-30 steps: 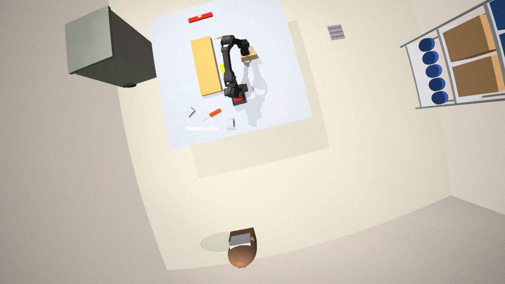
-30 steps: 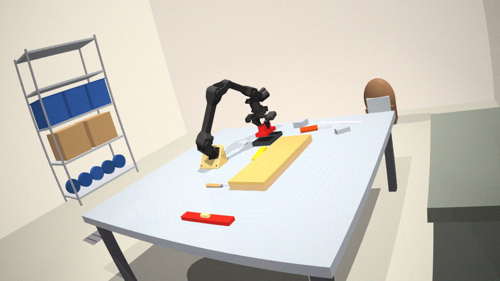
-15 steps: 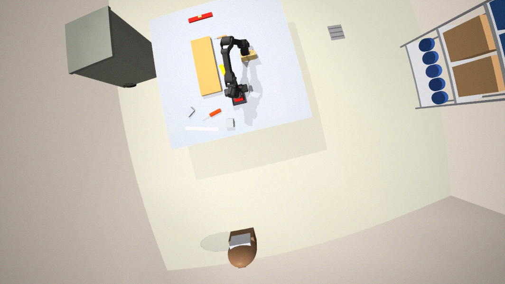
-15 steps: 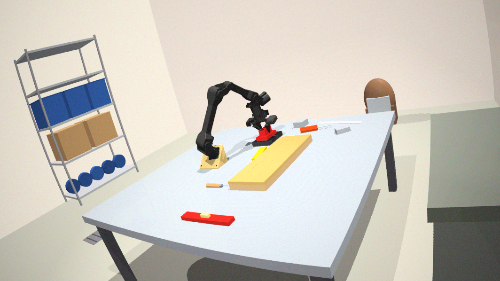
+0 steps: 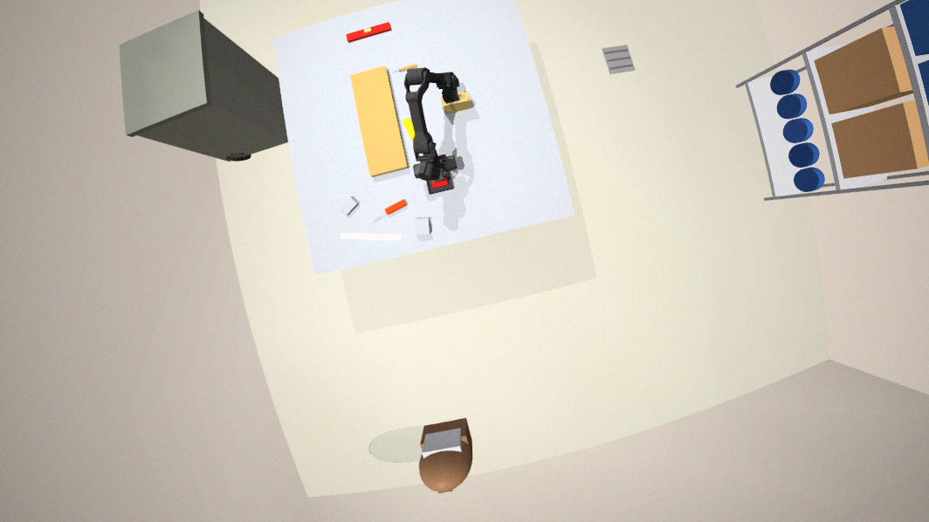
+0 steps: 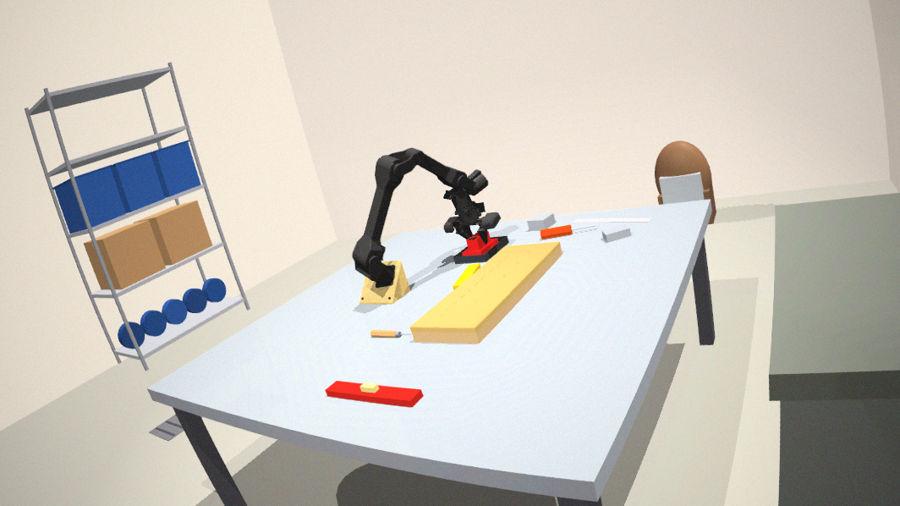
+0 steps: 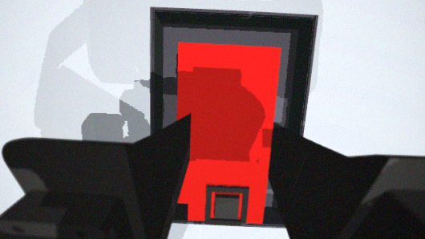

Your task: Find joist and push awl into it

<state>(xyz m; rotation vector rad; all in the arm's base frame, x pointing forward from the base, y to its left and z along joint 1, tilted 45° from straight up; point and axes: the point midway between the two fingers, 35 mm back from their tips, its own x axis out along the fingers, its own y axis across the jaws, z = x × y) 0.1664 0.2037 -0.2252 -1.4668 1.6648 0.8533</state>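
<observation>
Now: the dark grey tray 10 mm to the right of my gripper tip and 20 mm below it. Round my gripper tip: red stud finder (20 mm to the right, 20 mm above); grey block (140 mm ahead, 200 mm to the left, 10 mm below); yellow block (50 mm ahead, 230 mm to the right, 20 mm below).
</observation>
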